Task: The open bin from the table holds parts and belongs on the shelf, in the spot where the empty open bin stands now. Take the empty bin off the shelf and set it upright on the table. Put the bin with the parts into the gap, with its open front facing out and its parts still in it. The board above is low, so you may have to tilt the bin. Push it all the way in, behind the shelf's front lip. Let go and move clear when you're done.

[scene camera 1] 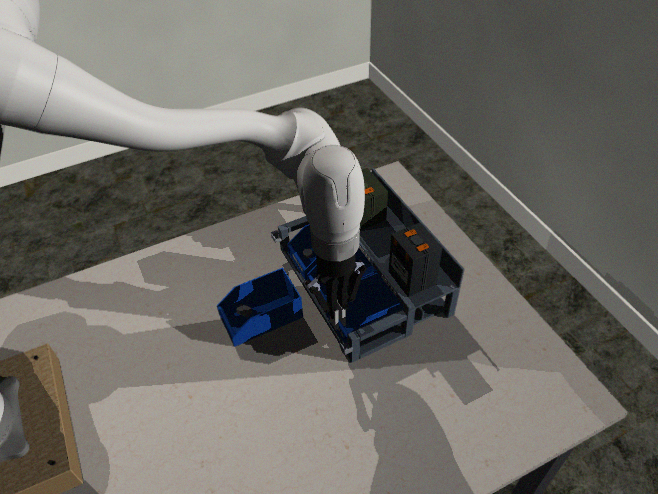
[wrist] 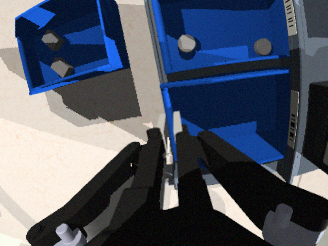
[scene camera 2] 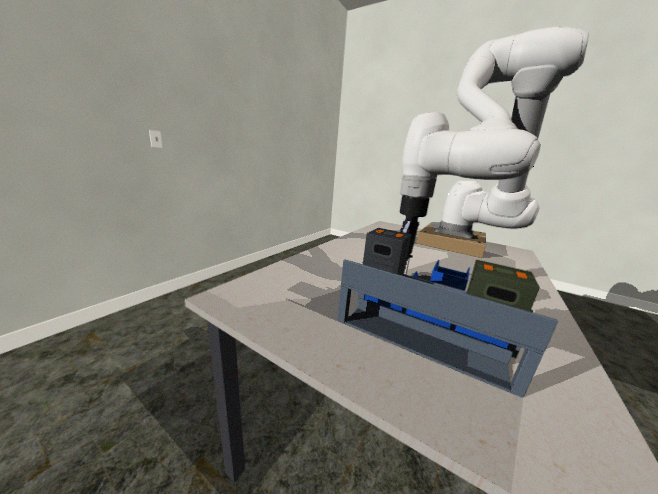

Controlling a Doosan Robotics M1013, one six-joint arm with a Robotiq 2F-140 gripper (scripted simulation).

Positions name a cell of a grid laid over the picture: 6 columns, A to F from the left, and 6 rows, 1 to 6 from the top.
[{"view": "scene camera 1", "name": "my gripper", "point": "D4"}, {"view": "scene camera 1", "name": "blue bin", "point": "D4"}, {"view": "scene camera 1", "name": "green box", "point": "D3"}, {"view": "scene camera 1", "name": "blue bin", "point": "C4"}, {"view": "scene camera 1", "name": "blue bin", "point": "C3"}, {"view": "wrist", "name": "my gripper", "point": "D3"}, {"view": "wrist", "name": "blue bin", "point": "E3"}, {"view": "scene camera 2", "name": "green box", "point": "E4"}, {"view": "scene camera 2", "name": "shelf's lower level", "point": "E5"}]
